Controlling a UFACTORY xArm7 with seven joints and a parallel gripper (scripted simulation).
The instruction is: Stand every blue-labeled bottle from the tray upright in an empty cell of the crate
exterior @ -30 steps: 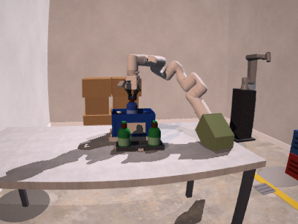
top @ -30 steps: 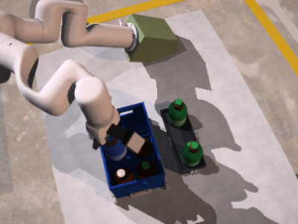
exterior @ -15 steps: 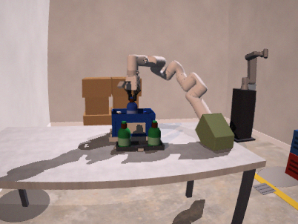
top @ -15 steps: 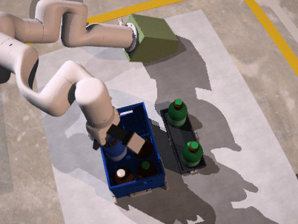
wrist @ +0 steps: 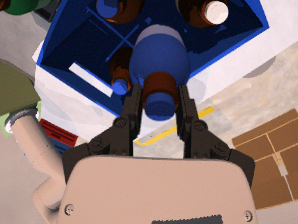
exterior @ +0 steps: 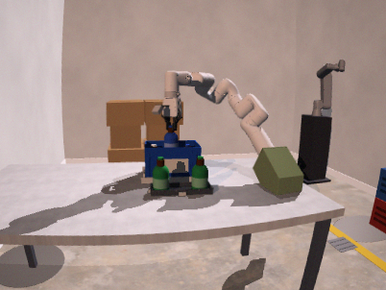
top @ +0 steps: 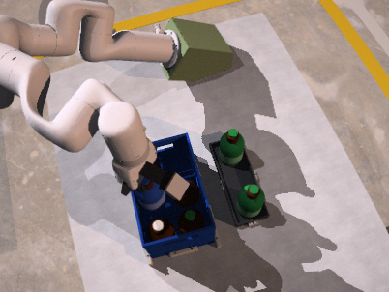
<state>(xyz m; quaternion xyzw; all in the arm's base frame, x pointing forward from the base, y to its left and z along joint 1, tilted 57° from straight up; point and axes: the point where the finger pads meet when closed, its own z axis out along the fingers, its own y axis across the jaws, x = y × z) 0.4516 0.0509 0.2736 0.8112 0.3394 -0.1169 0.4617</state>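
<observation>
My gripper is now 70 mm above the blue-labeled bottle. Also, from my hand: black tray (260 mm to the left, 250 mm below); blue crate (170 mm below, 50 mm to the left, 10 mm ahead).
</observation>
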